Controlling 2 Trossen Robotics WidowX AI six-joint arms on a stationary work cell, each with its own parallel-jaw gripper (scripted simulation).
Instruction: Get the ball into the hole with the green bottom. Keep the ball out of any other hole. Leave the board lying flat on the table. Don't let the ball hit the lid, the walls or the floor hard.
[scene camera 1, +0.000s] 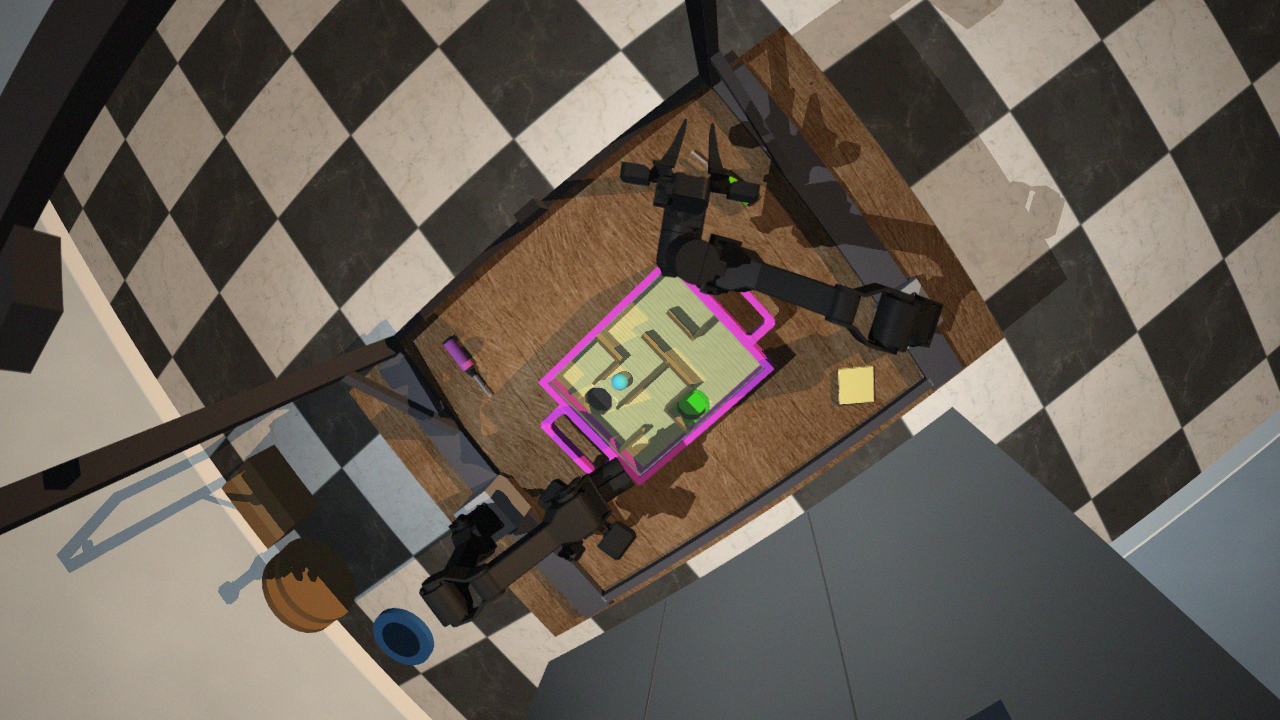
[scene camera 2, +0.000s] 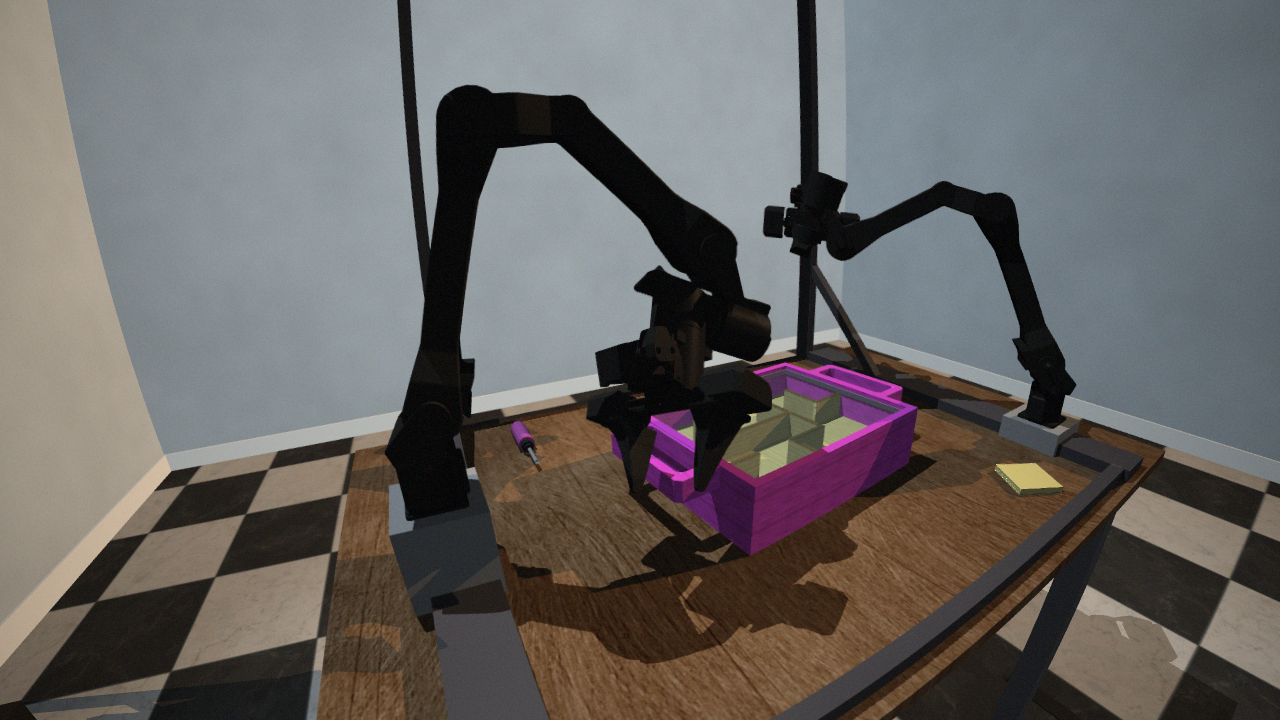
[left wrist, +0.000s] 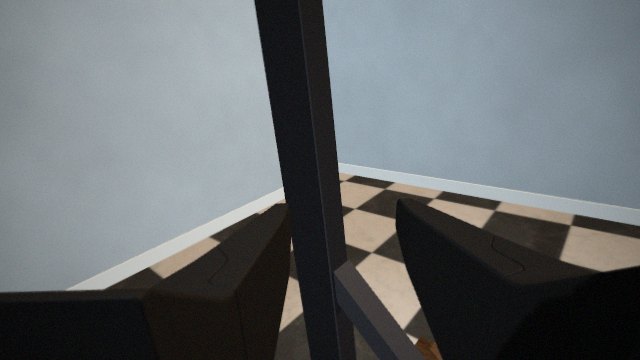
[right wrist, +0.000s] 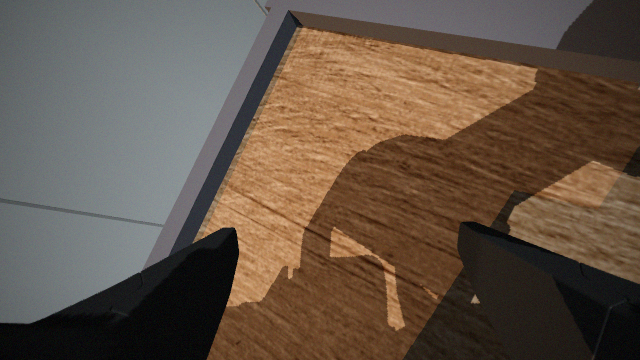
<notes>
In view: my left gripper (scene camera 1: 699, 121), my right gripper (scene camera 2: 665, 492) and a yellow pad (scene camera 2: 1029, 478).
The yellow pad is seen too in scene camera 1 (scene camera 1: 856, 385). My left gripper shows as well in scene camera 2 (scene camera 2: 813, 222) and in the left wrist view (left wrist: 343, 214). My right gripper also shows in scene camera 1 (scene camera 1: 595, 529) and in the right wrist view (right wrist: 347, 237). The left wrist view does not show the yellow pad: it is out of frame. The right wrist view misses the yellow pad: it is out of frame.
</notes>
